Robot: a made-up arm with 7 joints.
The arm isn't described. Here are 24 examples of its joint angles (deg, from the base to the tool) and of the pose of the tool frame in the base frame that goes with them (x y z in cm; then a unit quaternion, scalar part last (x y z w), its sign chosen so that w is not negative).
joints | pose
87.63 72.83 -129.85 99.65 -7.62 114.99 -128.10 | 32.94 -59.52 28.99 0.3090 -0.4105 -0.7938 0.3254
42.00 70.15 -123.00 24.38 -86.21 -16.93 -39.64 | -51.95 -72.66 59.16 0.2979 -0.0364 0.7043 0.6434
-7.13 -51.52 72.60 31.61 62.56 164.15 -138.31 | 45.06 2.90 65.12 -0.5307 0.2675 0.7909 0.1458
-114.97 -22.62 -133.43 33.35 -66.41 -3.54 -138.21 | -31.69 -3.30 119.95 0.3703 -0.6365 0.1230 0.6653
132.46 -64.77 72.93 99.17 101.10 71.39 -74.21 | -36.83 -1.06 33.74 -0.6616 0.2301 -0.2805 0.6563
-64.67 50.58 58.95 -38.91 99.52 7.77 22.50 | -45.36 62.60 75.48 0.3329 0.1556 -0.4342 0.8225
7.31 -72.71 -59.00 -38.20 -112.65 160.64 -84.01 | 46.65 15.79 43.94 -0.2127 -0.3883 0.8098 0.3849
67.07 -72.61 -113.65 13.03 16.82 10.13 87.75 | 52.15 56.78 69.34 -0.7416 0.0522 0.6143 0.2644
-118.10 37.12 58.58 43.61 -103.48 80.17 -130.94 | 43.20 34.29 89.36 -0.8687 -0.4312 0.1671 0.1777
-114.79 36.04 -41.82 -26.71 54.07 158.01 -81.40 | 2.80 40.53 84.44 0.0789 -0.4893 0.7825 0.3770
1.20 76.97 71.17 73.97 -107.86 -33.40 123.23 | -63.58 25.96 59.13 -0.8084 -0.3594 -0.1624 0.4370
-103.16 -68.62 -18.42 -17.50 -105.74 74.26 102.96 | -4.19 -65.25 69.70 -0.4154 0.8295 0.2354 0.2899
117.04 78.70 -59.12 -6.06 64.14 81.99 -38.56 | 54.83 -60.45 46.76 -0.6191 -0.5055 -0.1887 0.5706
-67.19 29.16 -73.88 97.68 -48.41 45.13 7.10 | -55.95 -9.03 87.70 -0.0051 0.4192 0.3249 0.8477
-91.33 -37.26 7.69 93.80 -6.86 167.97 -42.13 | -13.72 -45.32 57.61 -0.4268 0.7880 0.4202 0.1425
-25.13 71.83 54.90 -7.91 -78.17 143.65 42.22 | -67.68 14.95 39.80 0.4465 -0.1237 0.7856 0.4102
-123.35 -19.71 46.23 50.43 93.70 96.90 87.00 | -7.80 -42.72 77.98 -0.4970 -0.6659 -0.4603 0.3125
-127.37 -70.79 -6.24 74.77 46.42 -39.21 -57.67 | -36.96 -34.90 0.52 -0.3986 -0.6486 0.4673 0.4495
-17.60 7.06 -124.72 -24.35 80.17 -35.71 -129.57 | -3.11 -18.66 122.11 -0.2040 -0.5004 -0.6612 0.5203
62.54 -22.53 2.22 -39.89 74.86 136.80 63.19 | 19.57 12.81 99.90 0.2295 -0.8604 -0.4242 0.1645
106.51 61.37 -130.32 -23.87 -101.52 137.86 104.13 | 22.03 -41.79 82.51 -0.9572 0.1639 0.2337 0.0476
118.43 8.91 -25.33 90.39 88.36 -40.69 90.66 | -6.27 39.40 73.34 -0.6510 -0.2172 -0.6591 0.3077
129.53 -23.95 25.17 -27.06 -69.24 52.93 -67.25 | 8.83 6.52 113.50 0.9109 0.1499 -0.1632 0.3481
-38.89 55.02 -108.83 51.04 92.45 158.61 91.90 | -59.84 -3.70 58.99 0.3941 -0.0021 0.7119 0.5813
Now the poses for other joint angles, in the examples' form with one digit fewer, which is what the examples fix.
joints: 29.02 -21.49 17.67 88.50 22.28 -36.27 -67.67
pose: 42.1 28.1 45.6 -0.399 0.322 -0.426 0.745
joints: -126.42 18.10 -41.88 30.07 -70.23 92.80 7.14
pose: 4.2 14.2 114.1 0.401 0.903 0.019 0.155
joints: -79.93 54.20 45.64 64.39 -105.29 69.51 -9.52
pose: 18.1 56.5 82.2 0.071 -0.982 -0.020 0.175
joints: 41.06 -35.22 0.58 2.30 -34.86 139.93 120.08
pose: 29.5 15.8 93.5 0.366 0.902 -0.050 0.223
